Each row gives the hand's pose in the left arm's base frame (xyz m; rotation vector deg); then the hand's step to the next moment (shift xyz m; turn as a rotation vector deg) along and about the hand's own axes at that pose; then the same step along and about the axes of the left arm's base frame.
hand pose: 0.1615 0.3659 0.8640 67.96 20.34 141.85
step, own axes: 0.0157 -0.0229 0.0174 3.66 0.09 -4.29
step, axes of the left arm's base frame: 0.0097 0.0285 0.0129 -5.51 1.22 -0.06
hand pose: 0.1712 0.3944 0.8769 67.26 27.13 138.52
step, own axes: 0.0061 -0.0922 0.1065 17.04 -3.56 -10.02
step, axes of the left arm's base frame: 0.1013 0.0952 0.0236 -16.83 10.32 3.70
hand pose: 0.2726 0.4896 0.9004 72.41 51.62 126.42
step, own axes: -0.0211 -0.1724 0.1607 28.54 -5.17 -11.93
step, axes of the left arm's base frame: 0.1597 0.1566 -0.0772 -23.99 18.29 8.58
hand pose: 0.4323 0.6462 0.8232 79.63 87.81 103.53
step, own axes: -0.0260 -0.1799 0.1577 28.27 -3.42 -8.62
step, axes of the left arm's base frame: 0.0938 0.1183 -0.1874 -20.54 19.20 9.73
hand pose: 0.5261 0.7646 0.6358 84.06 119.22 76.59
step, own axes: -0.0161 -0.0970 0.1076 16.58 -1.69 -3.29
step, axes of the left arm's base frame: 0.0194 0.0368 -0.1397 -10.70 12.21 5.01
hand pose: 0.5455 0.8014 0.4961 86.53 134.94 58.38
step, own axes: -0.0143 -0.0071 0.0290 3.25 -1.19 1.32
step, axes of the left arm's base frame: 0.0153 -0.0008 -0.0294 -1.80 3.07 -1.03
